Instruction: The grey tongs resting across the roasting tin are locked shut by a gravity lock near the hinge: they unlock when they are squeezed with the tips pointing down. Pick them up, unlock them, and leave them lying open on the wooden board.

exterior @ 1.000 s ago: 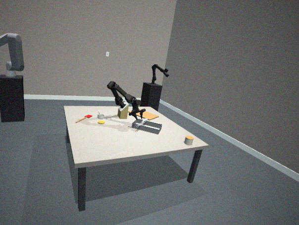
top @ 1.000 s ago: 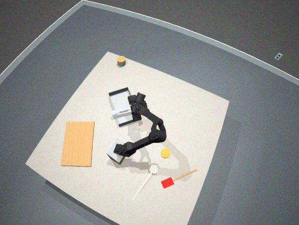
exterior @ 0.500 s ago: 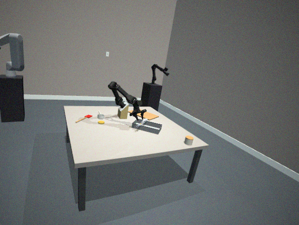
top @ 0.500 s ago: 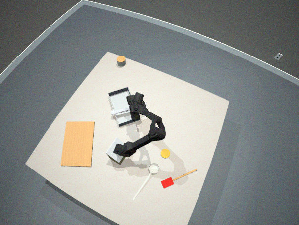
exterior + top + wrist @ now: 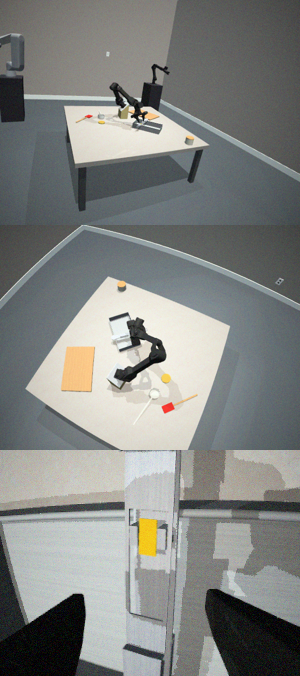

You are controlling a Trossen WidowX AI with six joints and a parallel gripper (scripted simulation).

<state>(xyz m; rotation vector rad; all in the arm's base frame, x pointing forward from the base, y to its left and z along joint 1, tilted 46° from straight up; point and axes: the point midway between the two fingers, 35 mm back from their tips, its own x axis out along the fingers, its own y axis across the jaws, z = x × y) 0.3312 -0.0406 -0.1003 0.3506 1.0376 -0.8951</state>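
Now: the yellow lock piece 20 mm to the right of my gripper tip, 20 mm ahead of it and 10 mm below it. Round my gripper tip: roasting tin: 80 mm to the left, 50 mm below, 10 mm ahead; then wooden board: 410 mm behind, 300 mm to the left, 70 mm below; then yellow disc: 360 mm to the right, 230 mm behind, 70 mm below.
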